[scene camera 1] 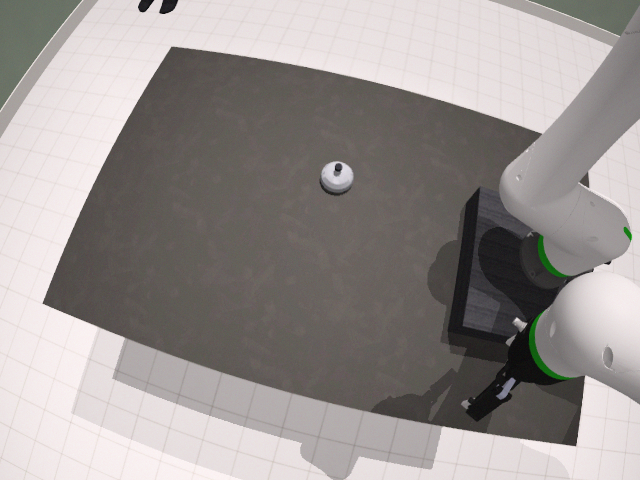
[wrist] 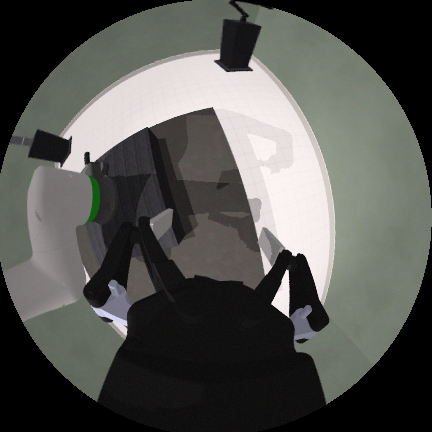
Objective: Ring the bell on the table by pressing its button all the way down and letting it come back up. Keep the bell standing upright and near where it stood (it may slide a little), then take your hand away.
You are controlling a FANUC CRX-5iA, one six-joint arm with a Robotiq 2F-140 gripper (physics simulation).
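Places are measured from the arm's base along level axes (x ahead, y left, z up), in millimetres.
Pixels of known places: gripper, fingertip midpoint: [scene camera 1: 490, 375] [wrist: 216, 226]; arm's base, origin of the base link: [scene camera 1: 544, 259] [wrist: 101, 199].
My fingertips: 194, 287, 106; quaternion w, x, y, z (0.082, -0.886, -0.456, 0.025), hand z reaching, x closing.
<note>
For each thing: its top centre in the pictures, then the offset to it from my fingertips, as dx, dy, dz. Level surfaces: height alone.
- round white bell, middle of its top: [scene camera 1: 338, 166] +331, -456, -131
- small black button, middle of its top: [scene camera 1: 338, 166] +331, -456, -131
- dark table, its level: dz -196
A round white bell [scene camera 1: 337, 178] with a small black button [scene camera 1: 338, 167] on top stands upright on the dark table [scene camera 1: 232, 232] [wrist: 215, 245], a little right of the middle in the scene view. The bell does not show in the wrist view. My gripper [scene camera 1: 470, 408] [wrist: 216, 226] is open, with its two fingertips wide apart in the wrist view and no thing between them. It hangs over the front right part of the table, well away from the bell.
A dark wooden block [scene camera 1: 473, 268] [wrist: 125, 160] under the arm's base stands at the table's right side, close to the gripper. The white arm [scene camera 1: 584, 113] [wrist: 55, 215] rises there. A pale tiled floor [scene camera 1: 41, 413] [wrist: 300, 200] surrounds the table.
</note>
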